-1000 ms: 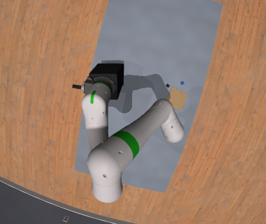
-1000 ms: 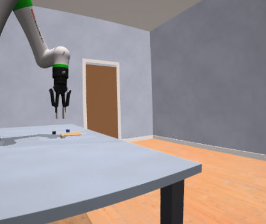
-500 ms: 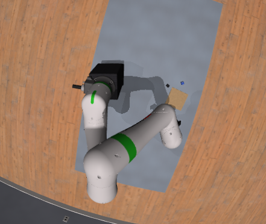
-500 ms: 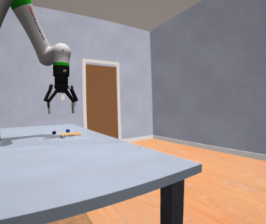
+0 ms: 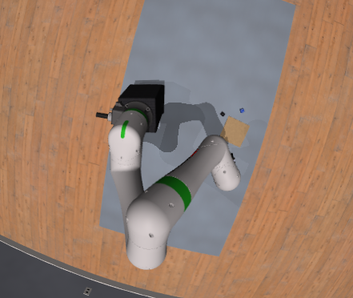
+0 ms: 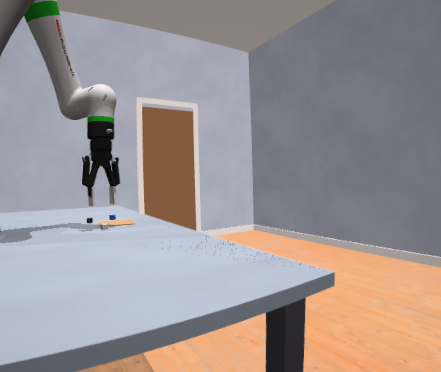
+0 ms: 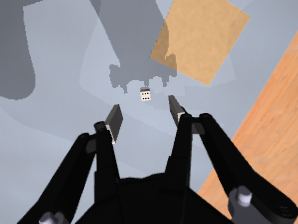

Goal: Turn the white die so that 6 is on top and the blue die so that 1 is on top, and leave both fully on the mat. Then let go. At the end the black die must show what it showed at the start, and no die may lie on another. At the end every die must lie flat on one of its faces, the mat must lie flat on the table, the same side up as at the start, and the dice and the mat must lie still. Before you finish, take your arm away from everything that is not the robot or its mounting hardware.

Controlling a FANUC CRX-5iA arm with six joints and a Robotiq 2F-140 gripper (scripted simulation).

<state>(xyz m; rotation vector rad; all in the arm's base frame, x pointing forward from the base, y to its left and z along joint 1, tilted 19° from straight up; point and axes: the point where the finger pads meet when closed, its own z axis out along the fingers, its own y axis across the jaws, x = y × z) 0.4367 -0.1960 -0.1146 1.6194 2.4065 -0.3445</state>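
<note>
Right now the white die is 100 mm below my hand. From my hand the other things lie so: blue die: 90 mm ahead, 260 mm to the left, 100 mm below; black die: 10 mm behind, 210 mm to the left, 100 mm below; tan mat: 80 mm ahead, 130 mm to the left, 110 mm below.
</note>
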